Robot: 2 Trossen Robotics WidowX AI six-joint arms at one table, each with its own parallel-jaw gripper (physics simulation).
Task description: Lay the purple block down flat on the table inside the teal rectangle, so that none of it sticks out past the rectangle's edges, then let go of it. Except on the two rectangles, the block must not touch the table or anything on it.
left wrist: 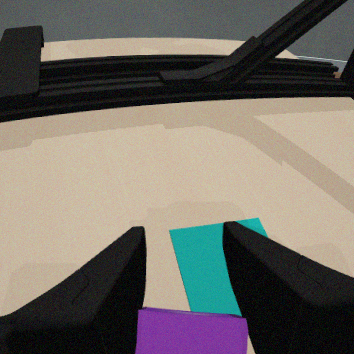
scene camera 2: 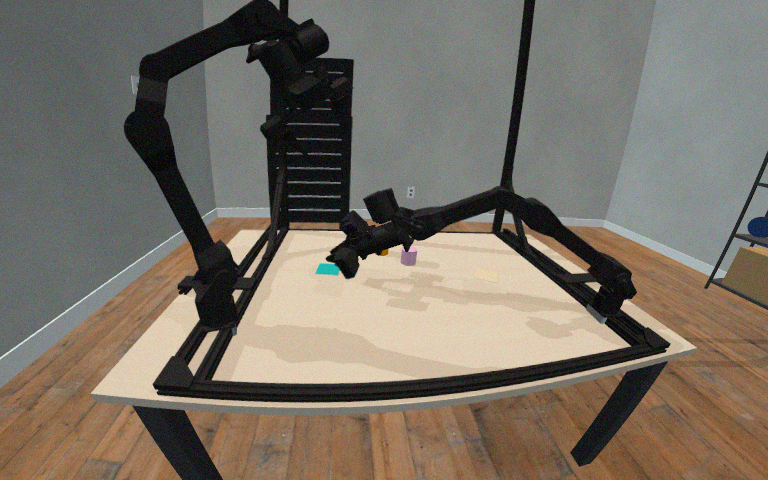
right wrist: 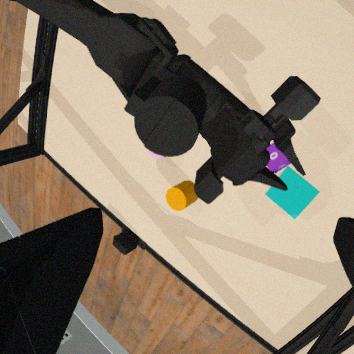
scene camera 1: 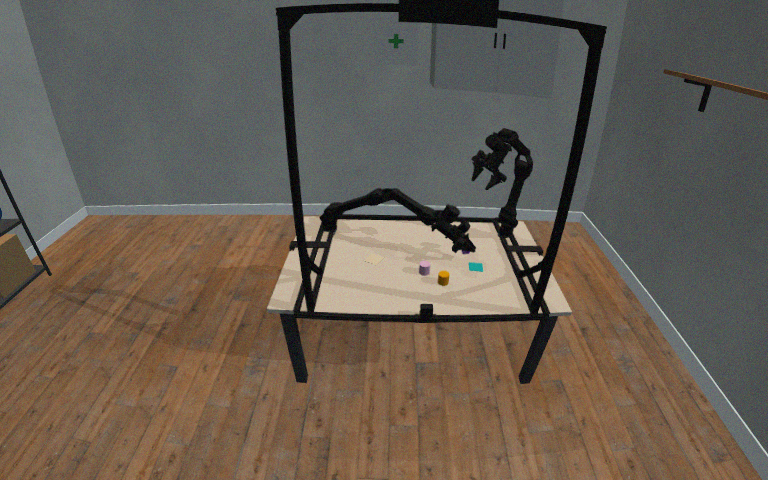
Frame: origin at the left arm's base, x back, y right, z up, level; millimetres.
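Seen in the pictures: left gripper, fingertip midpoint: (left wrist: 183, 235) (scene camera 2: 328, 256) (right wrist: 294, 180) (scene camera 1: 475, 250); right gripper, fingertip midpoint: (scene camera 2: 327, 145) (right wrist: 222, 225) (scene camera 1: 479, 185); left arm's base at its link origin: (scene camera 2: 605, 309) (scene camera 1: 329, 228); right arm's base at its link origin: (scene camera 2: 218, 320) (scene camera 1: 506, 234).
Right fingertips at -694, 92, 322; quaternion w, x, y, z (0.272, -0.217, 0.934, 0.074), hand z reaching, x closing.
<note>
Pixels of each thing's top centre, then the offset from my right fingertips to it, as dx, dy, dz. "pt": a spot on its surface instead.
- purple block at its top centre: (right wrist: 273, 158) (scene camera 1: 466, 247) +28, +69, -275
- teal rectangle at a spot on its surface: (left wrist: 202, 270) (right wrist: 298, 184) (scene camera 2: 326, 271) (scene camera 1: 475, 264) pt -21, +103, -341
- pink cylinder at its top centre: (right wrist: 155, 145) (scene camera 2: 409, 248) (scene camera 1: 424, 263) +212, +187, -296
- orange cylinder at its top centre: (right wrist: 175, 198) (scene camera 2: 381, 240) (scene camera 1: 444, 273) +131, +248, -297
- pale yellow rectangle at a spot on its surface: (scene camera 2: 487, 276) (scene camera 1: 374, 258) pt +440, +110, -341
The purple block (scene camera 1: 465, 251) (left wrist: 192, 335) (right wrist: 277, 159) is held between the fingers of my left gripper (scene camera 1: 466, 247) (scene camera 2: 338, 266) (left wrist: 183, 235) (right wrist: 294, 180), which is shut on it, above the table. The arm hides the block in scene camera 2. The teal rectangle (scene camera 1: 475, 267) (scene camera 2: 326, 269) (left wrist: 202, 270) (right wrist: 295, 197) lies flat on the table. In the right wrist view the block shows just up and left of it, and a fingertip overlaps it. In the left wrist view the right finger covers part of it. My right gripper (scene camera 1: 481, 182) (right wrist: 222, 225) is open and empty, high above the table.
A pink cylinder (scene camera 1: 424, 268) (scene camera 2: 408, 256) (right wrist: 156, 155) and an orange cylinder (scene camera 1: 443, 278) (scene camera 2: 384, 253) (right wrist: 181, 196) stand left of the teal rectangle in scene camera 1. A pale yellow rectangle (scene camera 1: 373, 259) (scene camera 2: 487, 276) lies farther left there. Black frame rails border the table.
</note>
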